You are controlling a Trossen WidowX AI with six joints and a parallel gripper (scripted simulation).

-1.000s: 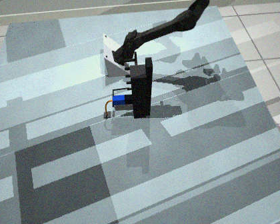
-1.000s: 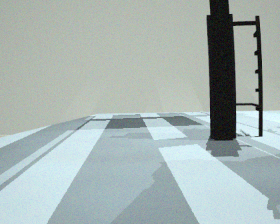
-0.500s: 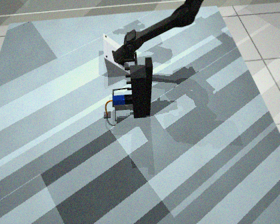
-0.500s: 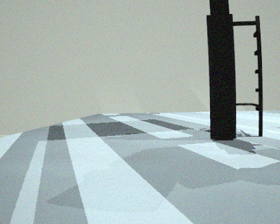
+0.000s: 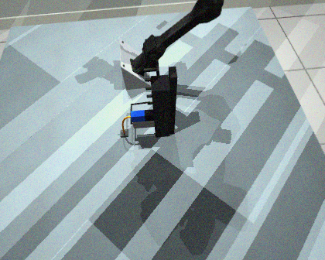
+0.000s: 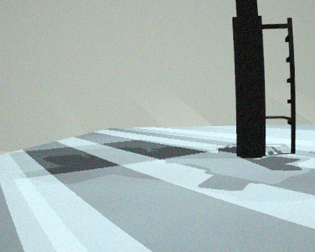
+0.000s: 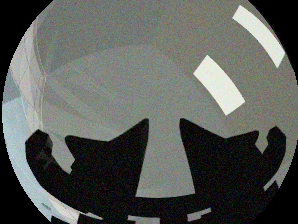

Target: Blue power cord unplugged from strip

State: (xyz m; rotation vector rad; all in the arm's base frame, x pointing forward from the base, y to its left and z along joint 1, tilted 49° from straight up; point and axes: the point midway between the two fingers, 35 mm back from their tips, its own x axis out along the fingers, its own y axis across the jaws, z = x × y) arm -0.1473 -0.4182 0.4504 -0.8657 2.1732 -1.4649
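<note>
My gripper tip is 60 cm above the blue plug, 34 cm short of it and 7 cm to the left of it.
</note>
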